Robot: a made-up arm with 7 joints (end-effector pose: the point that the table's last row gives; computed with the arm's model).
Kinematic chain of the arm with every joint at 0, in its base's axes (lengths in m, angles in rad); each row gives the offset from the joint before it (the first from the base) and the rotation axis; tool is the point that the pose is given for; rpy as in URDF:
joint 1: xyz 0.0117 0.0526 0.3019 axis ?
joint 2: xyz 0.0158 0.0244 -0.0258 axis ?
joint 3: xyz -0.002 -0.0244 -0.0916 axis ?
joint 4: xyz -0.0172 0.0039 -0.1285 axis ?
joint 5: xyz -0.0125 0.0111 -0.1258 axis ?
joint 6: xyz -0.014 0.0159 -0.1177 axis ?
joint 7: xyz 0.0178 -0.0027 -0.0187 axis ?
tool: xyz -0.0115 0.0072 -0.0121 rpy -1.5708 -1.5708 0
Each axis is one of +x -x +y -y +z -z.
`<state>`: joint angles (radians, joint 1 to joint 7).
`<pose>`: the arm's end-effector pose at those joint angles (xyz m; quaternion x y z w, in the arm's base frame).
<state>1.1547 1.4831 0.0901 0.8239 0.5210 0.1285 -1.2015</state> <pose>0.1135 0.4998 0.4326 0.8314 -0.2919 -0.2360 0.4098</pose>
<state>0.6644 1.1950 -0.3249 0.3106 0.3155 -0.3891 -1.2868</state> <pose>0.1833 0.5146 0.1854 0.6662 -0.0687 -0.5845 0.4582</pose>
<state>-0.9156 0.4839 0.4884 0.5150 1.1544 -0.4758 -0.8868</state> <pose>-0.2781 0.3248 -0.0094 0.4040 -0.1345 -0.3672 0.8270</pose>
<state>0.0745 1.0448 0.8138 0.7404 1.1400 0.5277 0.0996</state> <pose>0.1331 0.5039 0.1252 0.2465 -0.8506 -0.3712 0.2790</pose>
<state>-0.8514 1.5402 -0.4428 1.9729 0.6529 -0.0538 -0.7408</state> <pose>0.0764 0.2211 0.0327 -0.3030 -0.3603 -0.8670 0.1632</pose>
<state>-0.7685 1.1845 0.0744 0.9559 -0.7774 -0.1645 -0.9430</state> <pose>0.0657 0.4289 0.0565 -0.0666 0.2531 -0.9651 0.0049</pose>
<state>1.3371 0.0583 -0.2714 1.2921 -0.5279 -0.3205 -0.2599</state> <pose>0.3845 0.0385 0.4756 -0.5336 0.3118 0.6784 0.3972</pose>
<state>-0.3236 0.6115 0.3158 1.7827 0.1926 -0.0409 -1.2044</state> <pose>0.1894 0.2586 0.1052 0.5307 -0.4116 -0.6693 0.3177</pose>
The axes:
joint 1: -y
joint 2: +x
joint 3: +z
joint 4: -y
joint 5: +z
joint 6: +y
joint 7: -x

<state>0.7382 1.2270 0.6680 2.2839 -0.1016 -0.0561 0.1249</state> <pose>0.0718 0.1697 0.4596 -0.6220 -0.1321 0.7316 0.2460</pose>
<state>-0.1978 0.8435 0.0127 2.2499 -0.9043 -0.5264 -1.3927</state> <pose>0.1851 0.1258 0.2108 -0.6558 0.2261 0.5800 0.4271</pose>
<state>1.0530 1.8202 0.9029 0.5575 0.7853 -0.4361 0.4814</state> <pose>-0.1024 0.5025 0.4353 -0.8035 0.2284 0.5219 0.1726</pose>
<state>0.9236 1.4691 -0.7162 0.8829 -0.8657 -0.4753 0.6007</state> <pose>0.2752 0.4516 0.3163 -0.3972 0.2746 -0.8570 0.1797</pose>
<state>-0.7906 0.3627 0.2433 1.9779 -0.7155 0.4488 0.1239</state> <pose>0.0957 0.1932 0.0504 -0.2492 -0.1818 -0.9126 0.2685</pose>
